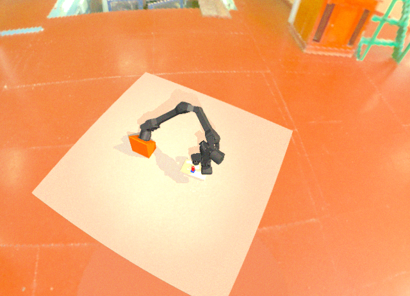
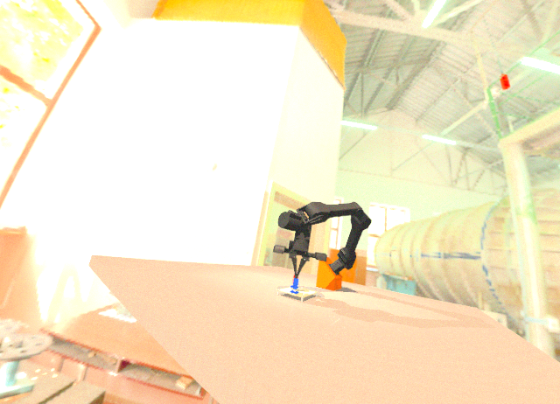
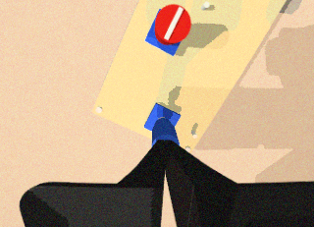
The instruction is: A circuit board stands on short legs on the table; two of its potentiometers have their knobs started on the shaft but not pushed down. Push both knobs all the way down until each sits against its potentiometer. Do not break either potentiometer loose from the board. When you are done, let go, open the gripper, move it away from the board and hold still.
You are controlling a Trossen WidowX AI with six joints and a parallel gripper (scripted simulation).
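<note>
Right now the blue knob is 2 cm below my gripper tip. From my gripper tip the other things lie so: red knob (6 cm behind, 3 cm to the right, 1 cm below).
</note>
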